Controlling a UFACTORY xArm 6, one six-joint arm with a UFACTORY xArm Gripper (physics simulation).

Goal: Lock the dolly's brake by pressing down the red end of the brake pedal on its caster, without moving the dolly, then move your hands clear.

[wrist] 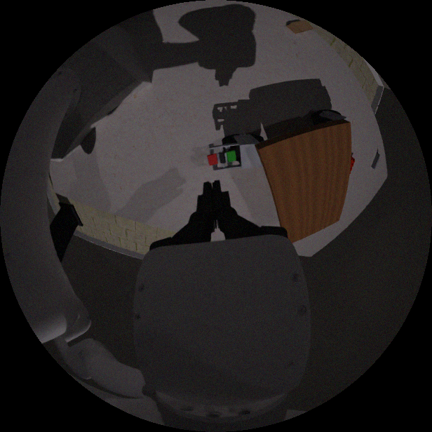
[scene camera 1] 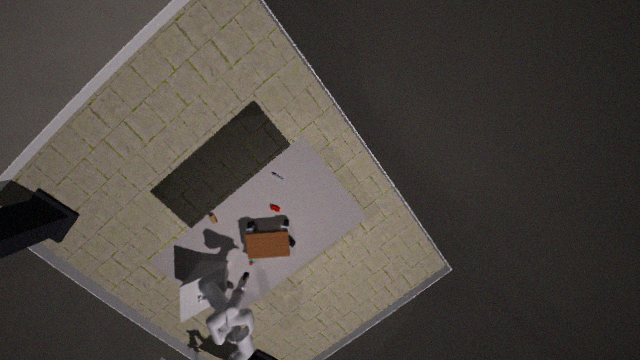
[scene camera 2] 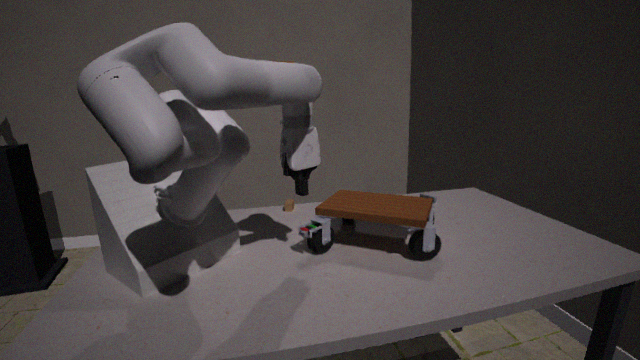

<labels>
dolly: wrist; scene camera 1; scene camera 2 416, 214
same spot on dolly: (wrist: 307, 169) = (scene camera 1: 256, 249)
</labels>
